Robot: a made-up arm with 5 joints. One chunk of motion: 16 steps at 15 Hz.
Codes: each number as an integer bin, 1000 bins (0 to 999) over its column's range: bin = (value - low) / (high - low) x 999, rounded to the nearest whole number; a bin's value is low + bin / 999 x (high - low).
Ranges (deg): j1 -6.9..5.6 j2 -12..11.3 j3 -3.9..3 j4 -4.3..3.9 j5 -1.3..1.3
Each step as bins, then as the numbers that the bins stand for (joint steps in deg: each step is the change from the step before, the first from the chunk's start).
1 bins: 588 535 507 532 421
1 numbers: 0.457 0.478 -0.398 0.067 -0.204
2 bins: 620 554 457 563 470
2 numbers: 0.858 0.921 -0.744 0.321 -0.077
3 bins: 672 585 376 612 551
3 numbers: 1.508 1.644 -1.303 0.723 0.134
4 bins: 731 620 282 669 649
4 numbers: 2.247 2.460 -1.952 1.191 0.389
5 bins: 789 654 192 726 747
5 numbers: 2.972 3.253 -2.574 1.659 0.644
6 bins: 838 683 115 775 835
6 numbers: 3.585 3.930 -3.106 2.061 0.873
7 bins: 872 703 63 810 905
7 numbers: 4.011 4.396 -3.465 2.349 1.055
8 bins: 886 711 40 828 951
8 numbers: 4.186 4.583 -3.624 2.496 1.175
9 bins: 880 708 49 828 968
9 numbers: 4.111 4.513 -3.562 2.496 1.219
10 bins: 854 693 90 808 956
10 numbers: 3.786 4.163 -3.278 2.332 1.188
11 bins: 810 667 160 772 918
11 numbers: 3.235 3.557 -2.795 2.037 1.089
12 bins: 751 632 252 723 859
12 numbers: 2.497 2.740 -2.159 1.635 0.936
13 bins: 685 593 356 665 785
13 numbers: 1.671 1.831 -1.441 1.158 0.743
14 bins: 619 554 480 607 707
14 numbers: 0.845 0.921 -0.585 0.682 0.540
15 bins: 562 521 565 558 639
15 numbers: 0.132 0.151 0.002 0.280 0.363
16 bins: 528 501 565 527 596
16 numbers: -0.293 -0.315 0.002 0.026 0.251
